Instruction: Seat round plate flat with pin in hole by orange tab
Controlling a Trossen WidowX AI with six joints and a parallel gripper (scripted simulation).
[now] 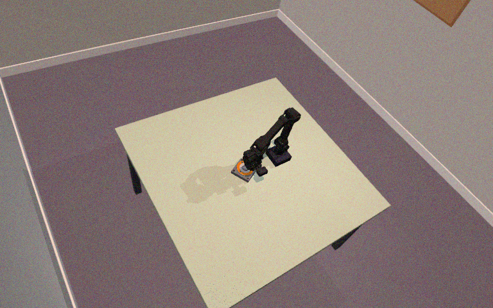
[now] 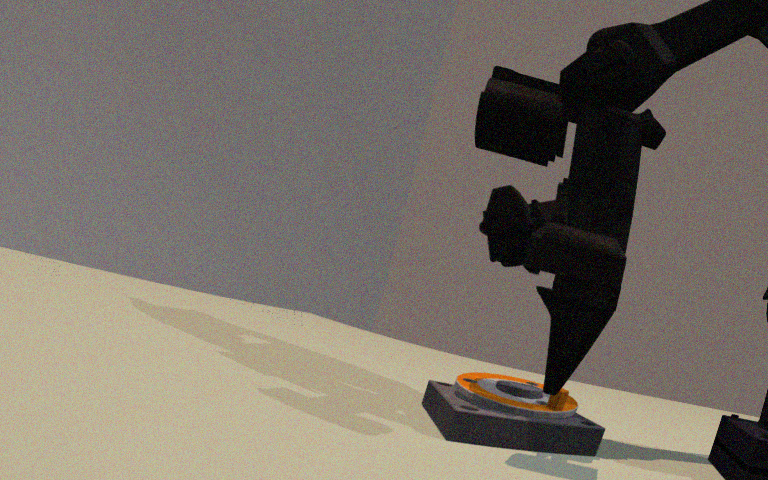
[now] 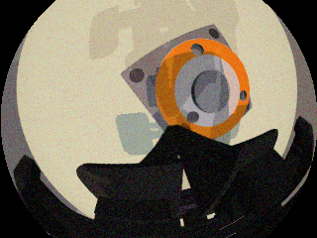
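Now: gripper tip 3 cm short of the square dark grey base, 4 cm to the left of it and 2 cm above it.
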